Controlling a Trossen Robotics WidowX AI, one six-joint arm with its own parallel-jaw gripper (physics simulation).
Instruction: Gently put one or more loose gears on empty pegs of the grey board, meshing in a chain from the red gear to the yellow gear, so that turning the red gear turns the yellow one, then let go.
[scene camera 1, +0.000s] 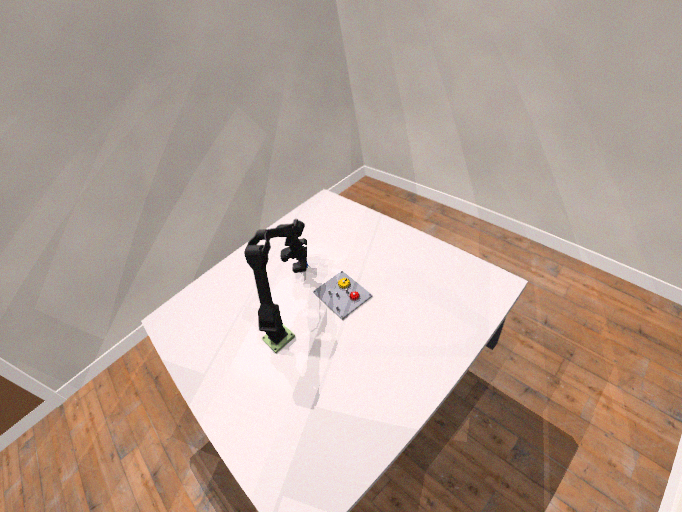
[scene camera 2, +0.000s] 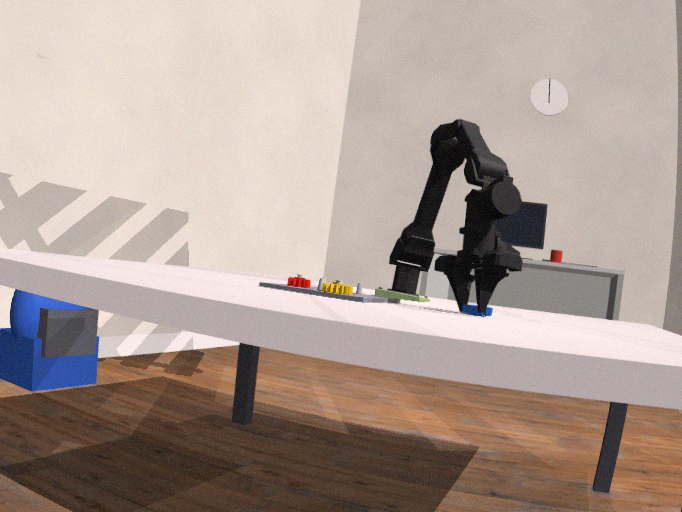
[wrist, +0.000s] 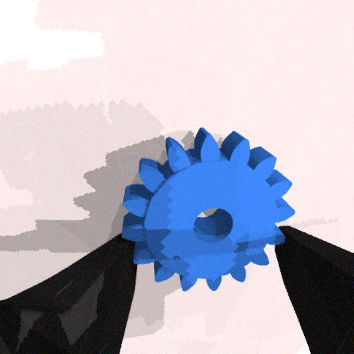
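Seen in the pictures: gripper, fingertip midpoint: (scene camera 1: 305, 265) (scene camera 2: 471, 312) (wrist: 207, 240); arm's base, origin of the base link: (scene camera 1: 278, 335) (scene camera 2: 403, 293).
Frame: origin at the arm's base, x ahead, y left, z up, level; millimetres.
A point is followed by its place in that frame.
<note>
The blue gear (scene camera 2: 486, 311) {x 361, y 221, z -3 mm} (wrist: 185, 200) {x 329, y 204, z 4 mm} lies flat at table height, apart from the board; in scene camera 1 a sliver shows by the fingers. My gripper (scene camera 1: 300, 268) {x 351, y 194, z -9 mm} (scene camera 2: 472, 309) {x 351, y 194, z -9 mm} (wrist: 207, 240) {x 351, y 194, z -9 mm} points down with its fingertips low, one on each side of the gear's teeth, and is shut on it. The grey board (scene camera 1: 352, 308) {x 282, y -164, z -5 mm} (scene camera 2: 308, 291) {x 403, y -87, z -8 mm} lies on the table nearer the arm's base side. It carries the red gear (scene camera 1: 354, 295) {x 331, y -137, z 12 mm} (scene camera 2: 299, 282) {x 354, y -124, z 3 mm} and the yellow gear (scene camera 1: 344, 282) {x 362, y -54, z 12 mm} (scene camera 2: 337, 288) {x 389, y -40, z 3 mm}. Several bare pegs stand on it, one (scene camera 1: 347, 292) {x 333, y -94, z 0 mm} between the two gears.
The arm's green base plate (scene camera 1: 278, 340) {x -16, y -24, z 7 mm} (scene camera 2: 404, 295) {x 52, y 14, z -3 mm} stands on the white table (scene camera 1: 385, 374) {x 126, y -449, z -13 mm} (scene camera 2: 165, 289) {x 826, y -115, z -13 mm}. The board's corner is a short way to the side of the gripper. A cabinet with a monitor (scene camera 2: 528, 225) and a red cup (scene camera 2: 556, 256) stands behind the table.
</note>
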